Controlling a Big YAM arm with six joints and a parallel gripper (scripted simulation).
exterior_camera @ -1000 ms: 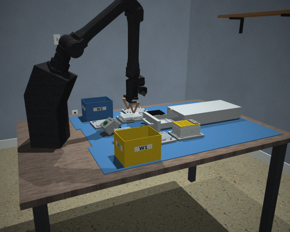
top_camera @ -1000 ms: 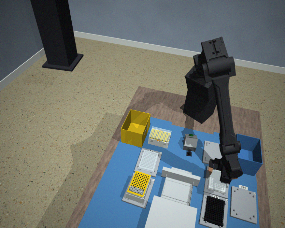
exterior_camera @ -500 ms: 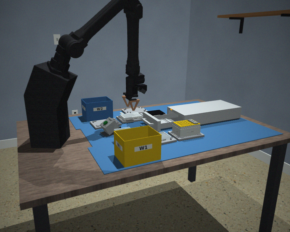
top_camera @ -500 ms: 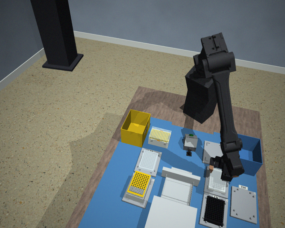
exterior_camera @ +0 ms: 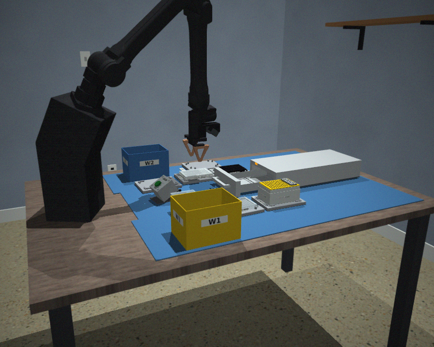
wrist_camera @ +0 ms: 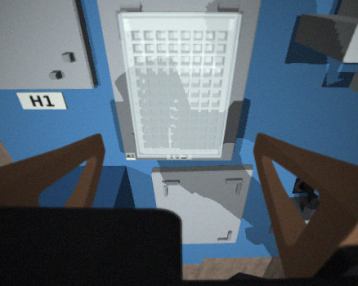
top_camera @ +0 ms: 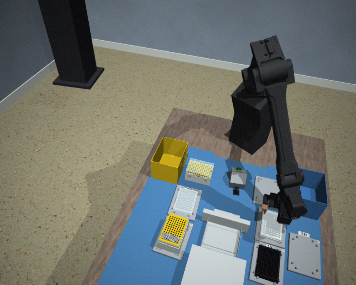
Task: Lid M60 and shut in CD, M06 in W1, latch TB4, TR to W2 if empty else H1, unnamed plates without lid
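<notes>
The clear plate lid is 7 cm below my hand. From my hand the other things lie so: white assay plate: 8 cm below; then nest N3: 9 cm below; then home nest H1: 13 cm to the left, 10 cm ahead, 9 cm below.
</notes>
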